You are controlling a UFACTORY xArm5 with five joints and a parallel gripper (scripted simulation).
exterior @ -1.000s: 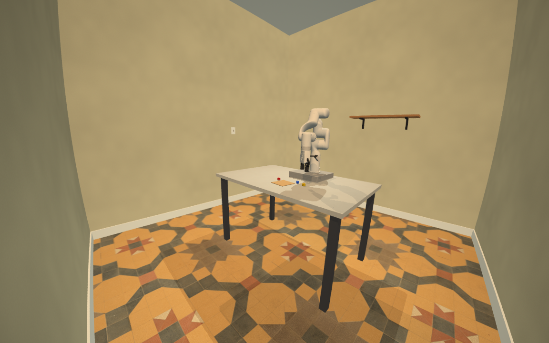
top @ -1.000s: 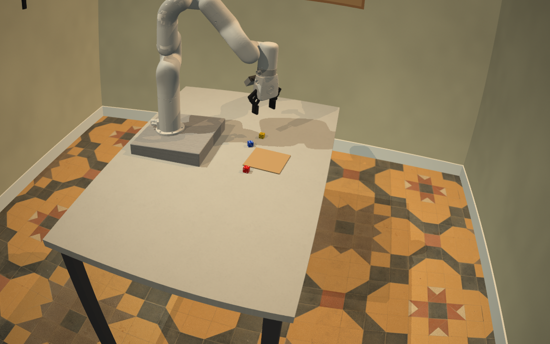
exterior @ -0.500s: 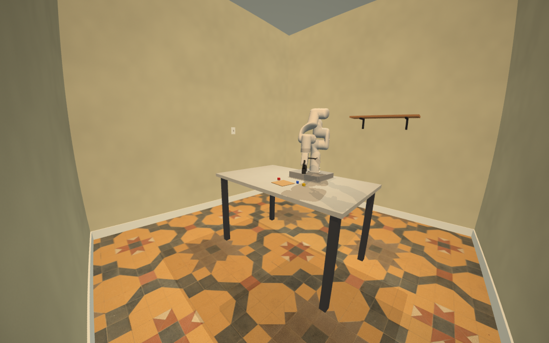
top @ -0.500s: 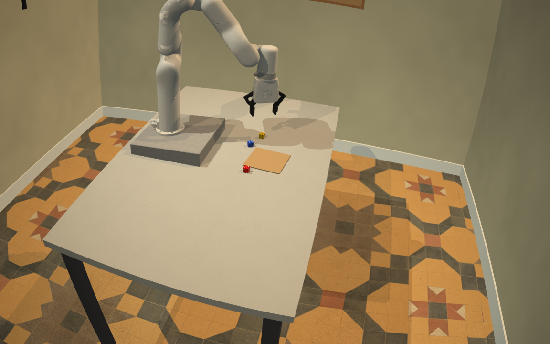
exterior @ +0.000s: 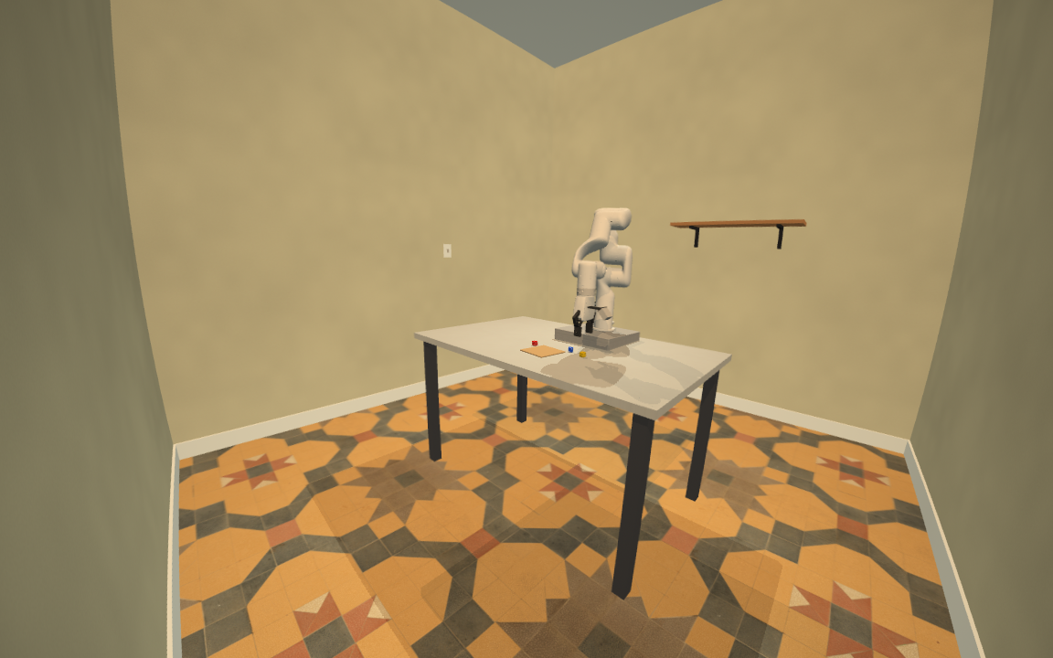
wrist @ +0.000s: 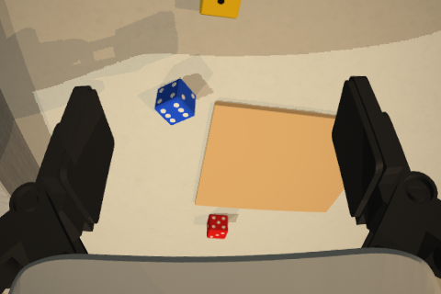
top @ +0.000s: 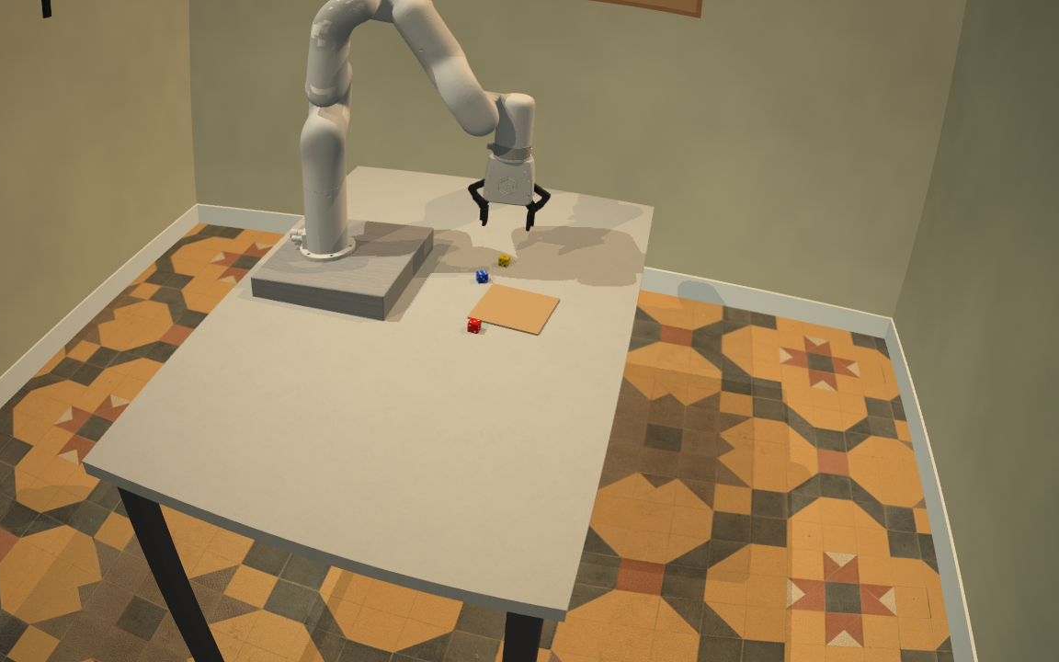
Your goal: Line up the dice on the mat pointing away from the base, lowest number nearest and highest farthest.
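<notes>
The yellow die lies 90 mm below my hand. Round my hand: red die 260 mm to the right, 90 mm below, 20 mm behind; then blue die 90 mm below, 80 mm to the right, 30 mm behind; then mat 170 mm to the right, 100 mm below, 40 mm ahead.
</notes>
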